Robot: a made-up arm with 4 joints. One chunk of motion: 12 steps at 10 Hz.
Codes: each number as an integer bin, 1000 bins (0 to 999) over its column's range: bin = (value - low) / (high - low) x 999, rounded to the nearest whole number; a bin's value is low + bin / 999 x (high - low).
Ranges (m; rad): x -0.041..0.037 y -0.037..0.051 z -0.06..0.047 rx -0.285..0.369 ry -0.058..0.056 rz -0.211..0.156
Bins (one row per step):
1: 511 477 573 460 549 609
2: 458 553 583 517 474 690
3: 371 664 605 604 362 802
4: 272 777 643 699 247 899
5: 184 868 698 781 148 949
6: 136 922 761 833 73 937
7: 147 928 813 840 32 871
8: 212 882 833 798 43 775
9: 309 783 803 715 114 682
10: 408 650 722 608 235 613
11: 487 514 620 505 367 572
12: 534 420 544 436 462 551
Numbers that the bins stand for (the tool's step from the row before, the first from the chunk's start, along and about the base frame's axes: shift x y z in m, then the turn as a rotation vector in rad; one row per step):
1: -0.00110 0.00502 0.00137 0.01614 0.00465 0.01273
2: -0.00524 0.01171 0.00244 0.05346 -0.00391 0.04248
3: -0.01203 0.02149 0.00480 0.11041 -0.01669 0.08363
4: -0.01976 0.03144 0.00887 0.17260 -0.02981 0.11926
5: -0.02663 0.03946 0.01476 0.22629 -0.04111 0.13763
6: -0.03038 0.04422 0.02151 0.26033 -0.04967 0.13322
7: -0.02952 0.04475 0.02708 0.26491 -0.05435 0.10898
8: -0.02445 0.04069 0.02922 0.23741 -0.05309 0.07371
9: -0.01687 0.03197 0.02601 0.18308 -0.04499 0.03954
10: -0.00914 0.02026 0.01733 0.11303 -0.03118 0.01420
11: -0.00298 0.00828 0.00641 0.04560 -0.01612 -0.00087
12: 0.00069 0.00000 -0.00173 0.00043 -0.00528 -0.00858

